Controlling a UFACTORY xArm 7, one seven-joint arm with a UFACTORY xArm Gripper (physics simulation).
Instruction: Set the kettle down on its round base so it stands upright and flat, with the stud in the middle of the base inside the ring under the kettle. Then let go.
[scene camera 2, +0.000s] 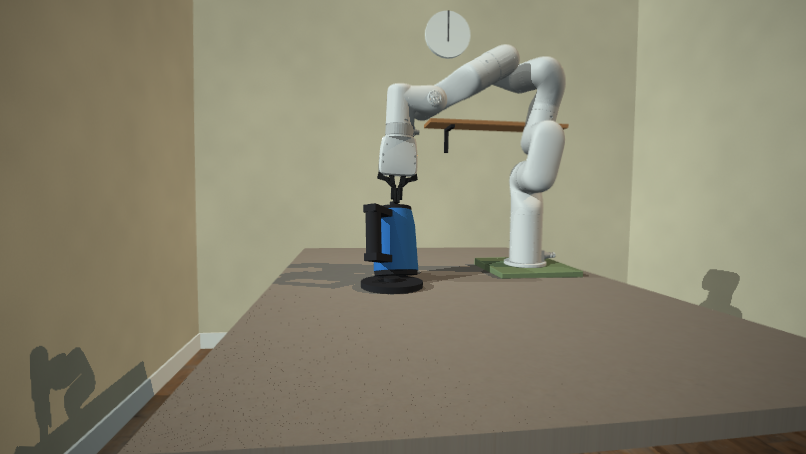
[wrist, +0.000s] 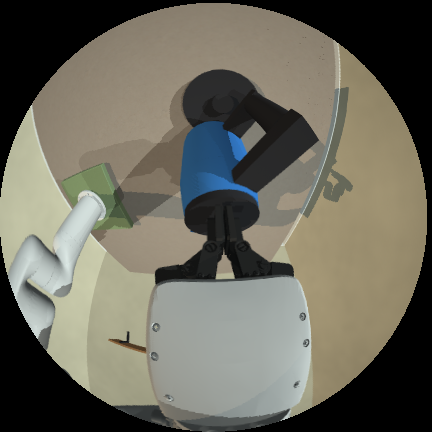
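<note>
The blue kettle (scene camera 2: 403, 239) (wrist: 202, 155) stands nearly upright over its round black base (scene camera 2: 391, 287) (wrist: 197, 92). Its black handle (scene camera 2: 372, 234) (wrist: 277, 152) is on the left in the scene view and on the right in the wrist view. A narrow gap with a dark central part shows between kettle and base in the scene view. A raised round part (wrist: 222, 104) shows on the base in the wrist view. The ring under the kettle is hidden; I cannot tell whether the stud is inside it. My gripper (scene camera 2: 395, 200) (wrist: 221, 214) is shut, empty, its tips at the lid's top.
The arm's pedestal stands on a green plate (scene camera 2: 541, 272) (wrist: 120, 215) to the right of the kettle in the scene view, on the left in the wrist view. The table's left edge is near the kettle. A wall shelf (scene camera 2: 479, 124) hangs behind.
</note>
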